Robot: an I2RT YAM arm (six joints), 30 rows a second.
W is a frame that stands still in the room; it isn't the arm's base.
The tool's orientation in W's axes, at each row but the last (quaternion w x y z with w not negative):
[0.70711 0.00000 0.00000 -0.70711]
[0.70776 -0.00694 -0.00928 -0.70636]
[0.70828 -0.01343 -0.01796 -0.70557]
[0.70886 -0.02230 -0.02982 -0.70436]
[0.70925 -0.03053 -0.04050 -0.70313]
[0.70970 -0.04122 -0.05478 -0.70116]
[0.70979 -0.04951 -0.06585 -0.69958]
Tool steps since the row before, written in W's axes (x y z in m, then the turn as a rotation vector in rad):
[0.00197 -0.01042 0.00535 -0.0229 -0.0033 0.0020]
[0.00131 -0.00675 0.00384 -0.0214 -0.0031 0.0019]
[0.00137 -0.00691 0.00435 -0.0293 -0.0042 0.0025]
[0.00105 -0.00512 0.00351 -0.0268 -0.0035 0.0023]
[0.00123 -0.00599 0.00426 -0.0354 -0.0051 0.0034]
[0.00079 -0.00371 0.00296 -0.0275 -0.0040 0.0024]
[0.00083 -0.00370 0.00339 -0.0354 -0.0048 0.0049]
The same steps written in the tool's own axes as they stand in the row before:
[0.01042 0.00197 0.00535 0.0033 -0.0229 0.0020]
[0.00684 0.00131 0.00368 0.0031 -0.0214 0.0019]
[0.00710 0.00137 0.00403 0.0042 -0.0293 0.0025]
[0.00537 0.00105 0.00311 0.0035 -0.0268 0.0023]
[0.00640 0.00123 0.00362 0.0051 -0.0354 0.0034]
[0.00409 0.00079 0.00241 0.0040 -0.0275 0.0024]
[0.00421 0.00084 0.00272 0.0051 -0.0354 0.0049]

